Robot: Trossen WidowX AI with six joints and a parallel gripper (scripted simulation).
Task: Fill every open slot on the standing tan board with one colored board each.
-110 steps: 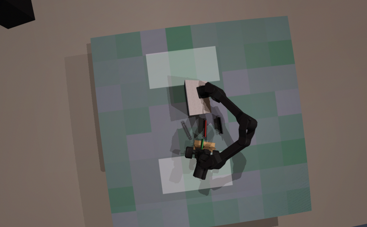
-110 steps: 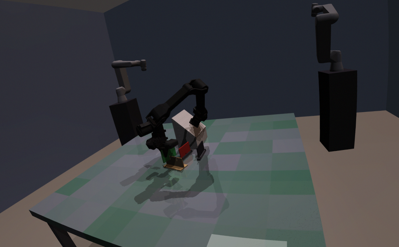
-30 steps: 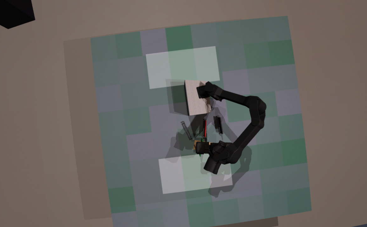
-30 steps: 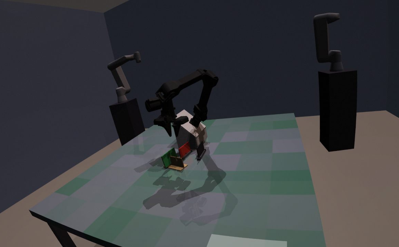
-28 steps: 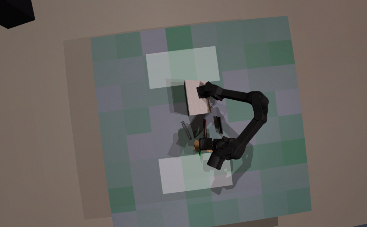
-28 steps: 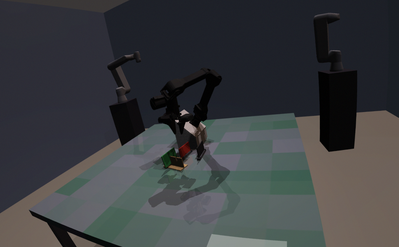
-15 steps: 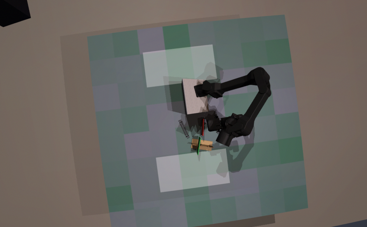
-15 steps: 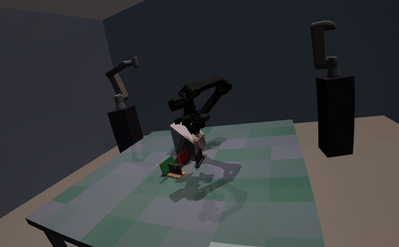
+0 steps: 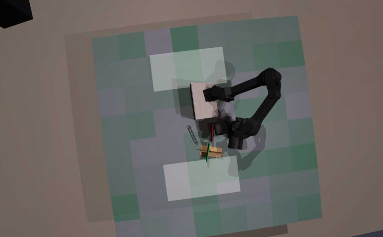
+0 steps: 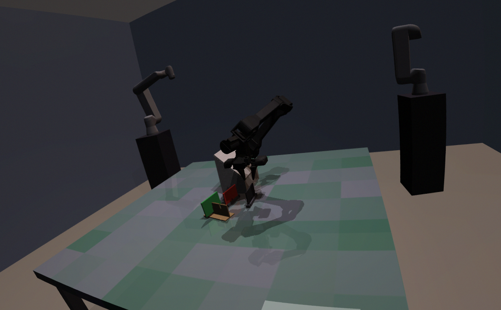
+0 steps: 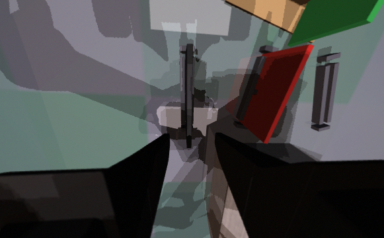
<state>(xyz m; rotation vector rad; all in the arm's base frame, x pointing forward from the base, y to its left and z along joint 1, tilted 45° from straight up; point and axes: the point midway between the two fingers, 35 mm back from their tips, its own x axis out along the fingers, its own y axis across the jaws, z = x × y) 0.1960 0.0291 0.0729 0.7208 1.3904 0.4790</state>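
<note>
My gripper tip is 7 cm above the black board and 2 cm short of it. Also, from my gripper tip: red board 10 cm to the right, 7 cm below, 1 cm ahead; tan board 13 cm to the right, 12 cm ahead, 7 cm below; green board 15 cm to the right, 12 cm ahead, 5 cm below.
</note>
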